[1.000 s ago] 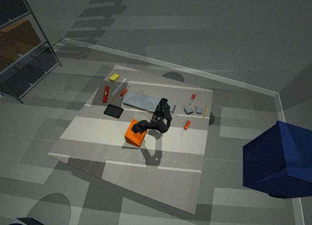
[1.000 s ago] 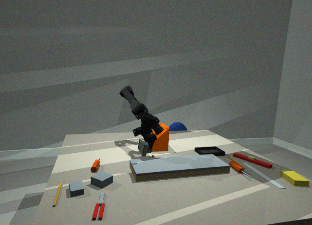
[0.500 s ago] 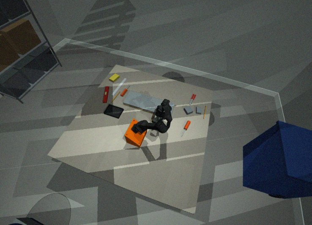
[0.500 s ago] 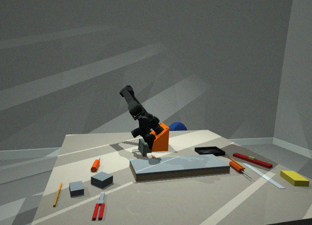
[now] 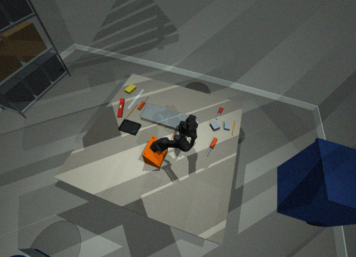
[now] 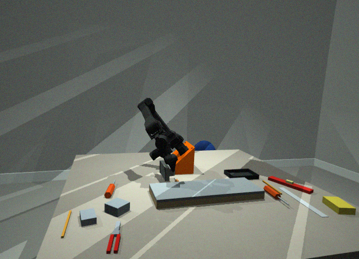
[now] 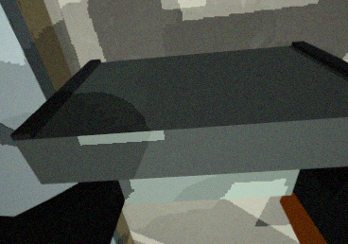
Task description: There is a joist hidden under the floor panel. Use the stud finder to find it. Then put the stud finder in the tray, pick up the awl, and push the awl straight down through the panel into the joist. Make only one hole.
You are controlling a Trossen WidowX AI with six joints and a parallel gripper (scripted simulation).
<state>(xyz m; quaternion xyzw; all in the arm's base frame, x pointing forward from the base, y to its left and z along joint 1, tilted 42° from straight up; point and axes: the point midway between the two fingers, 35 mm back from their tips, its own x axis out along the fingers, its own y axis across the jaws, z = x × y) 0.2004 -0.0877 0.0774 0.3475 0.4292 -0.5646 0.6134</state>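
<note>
Right now the stud finder is 2 cm ahead of my gripper tip. From my gripper tip the other things lie so: awl 7 cm below, 3 cm to the left, 1 cm behind; then ruler 58 cm to the left, 26 cm ahead, 8 cm below; then black tray 43 cm to the left, 7 cm behind, 6 cm below.
</note>
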